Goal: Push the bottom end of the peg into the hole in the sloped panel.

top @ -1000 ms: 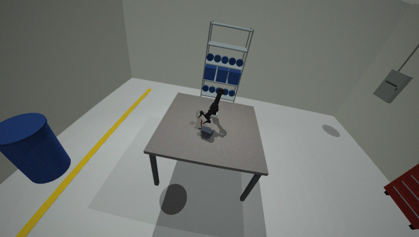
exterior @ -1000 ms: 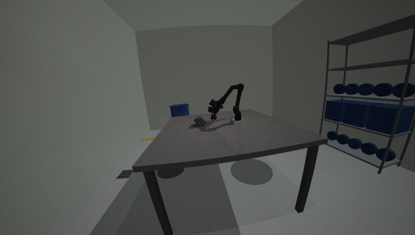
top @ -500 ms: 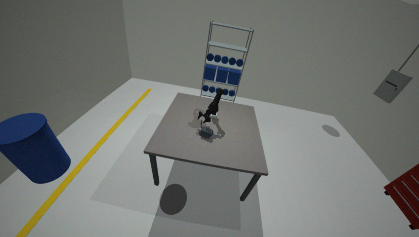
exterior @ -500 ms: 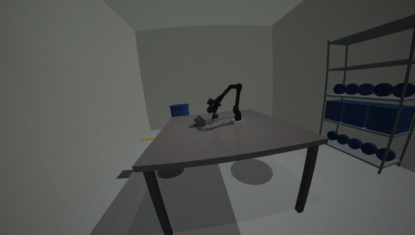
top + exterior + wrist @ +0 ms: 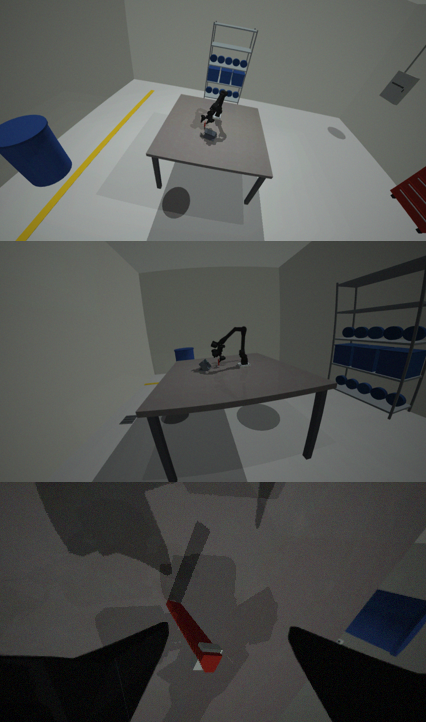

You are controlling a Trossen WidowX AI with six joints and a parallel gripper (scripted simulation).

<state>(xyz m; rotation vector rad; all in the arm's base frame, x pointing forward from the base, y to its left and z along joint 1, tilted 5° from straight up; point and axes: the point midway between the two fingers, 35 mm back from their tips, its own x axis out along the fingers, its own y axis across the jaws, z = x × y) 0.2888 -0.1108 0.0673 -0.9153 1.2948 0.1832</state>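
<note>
The red square peg lies 20 mm behind my gripper tip and 10 mm to the left of it. Round my gripper tip: panel (130 mm to the left, 120 mm ahead, 20 mm below).
</note>
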